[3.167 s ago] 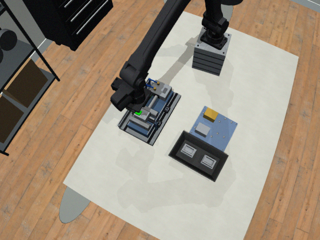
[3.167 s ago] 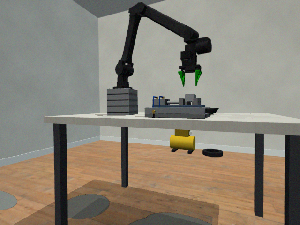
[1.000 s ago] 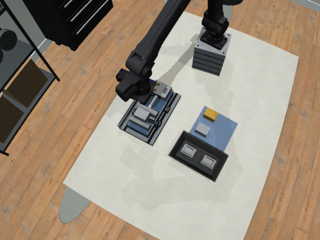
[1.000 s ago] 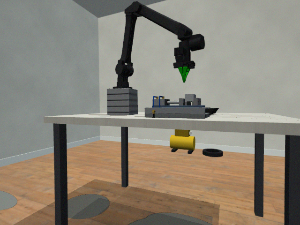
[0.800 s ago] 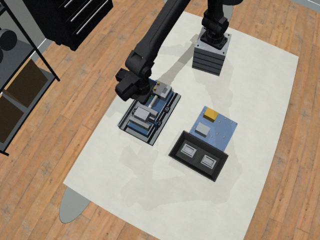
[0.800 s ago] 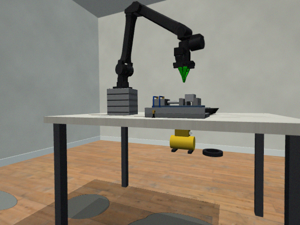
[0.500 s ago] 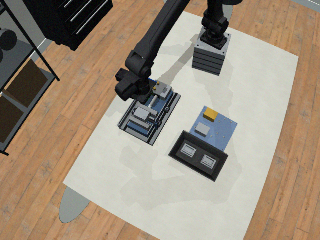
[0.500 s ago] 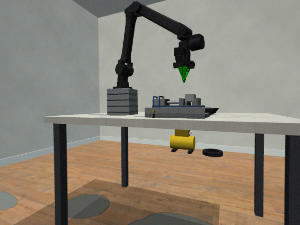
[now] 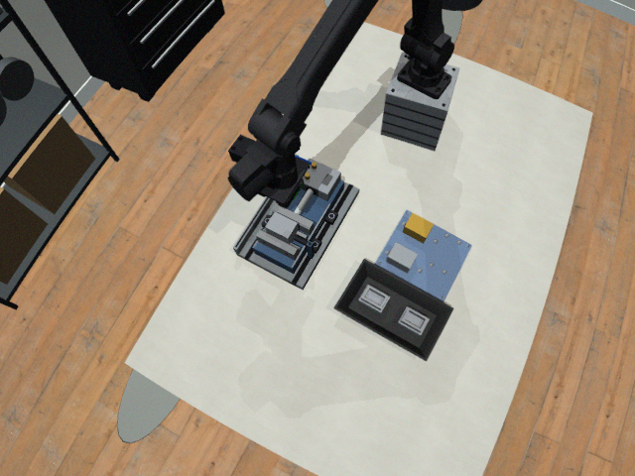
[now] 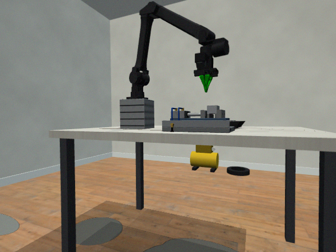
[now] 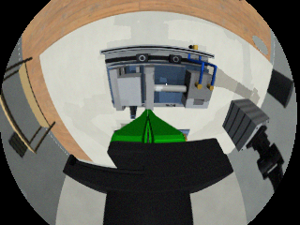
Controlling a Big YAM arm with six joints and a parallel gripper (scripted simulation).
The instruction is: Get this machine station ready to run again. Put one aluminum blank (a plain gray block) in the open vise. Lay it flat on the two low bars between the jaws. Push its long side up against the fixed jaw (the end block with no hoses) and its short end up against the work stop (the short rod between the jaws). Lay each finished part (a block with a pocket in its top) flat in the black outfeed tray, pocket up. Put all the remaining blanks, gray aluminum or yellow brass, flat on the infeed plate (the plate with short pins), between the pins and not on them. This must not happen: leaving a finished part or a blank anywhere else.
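Now: hand 130 mm past the hose-end block, 110 mm above it and 10 mm to the left of it. Round my hand: yellow brass blank: 250 mm to the left, 180 mm behind, 160 mm below.
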